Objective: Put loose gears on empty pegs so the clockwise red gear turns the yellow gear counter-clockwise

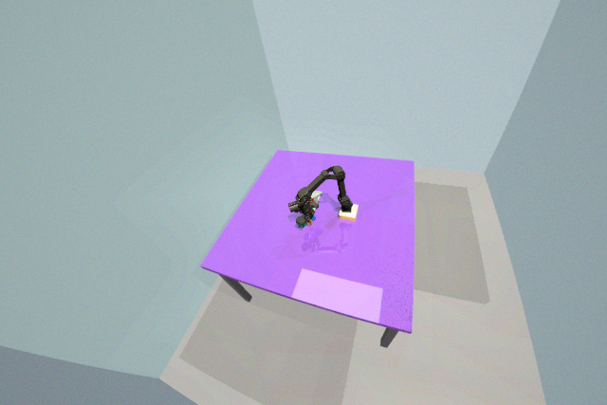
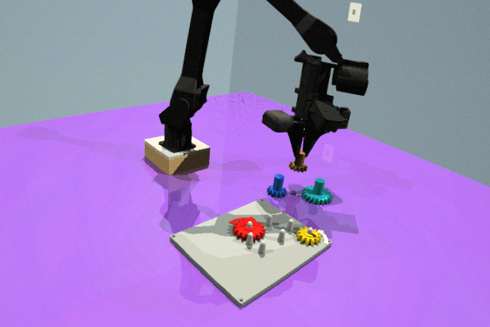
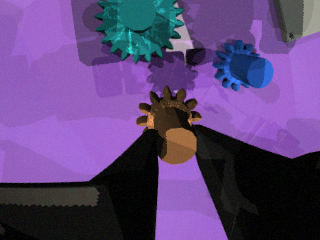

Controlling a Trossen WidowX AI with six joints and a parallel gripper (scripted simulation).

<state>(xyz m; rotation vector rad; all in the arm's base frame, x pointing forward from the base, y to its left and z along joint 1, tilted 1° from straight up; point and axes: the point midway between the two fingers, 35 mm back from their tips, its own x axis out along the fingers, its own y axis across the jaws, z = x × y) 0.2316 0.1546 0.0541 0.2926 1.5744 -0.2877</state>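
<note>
My gripper tip is 6 cm short of the red gear, 22 cm to the left of it and 5 cm above it. From my gripper tip the other things lie so: blue gear (7 cm to the right, 5 cm below); brown gear (1 cm below); teal gear (6 cm ahead, 1 cm to the right, 5 cm below).
</note>
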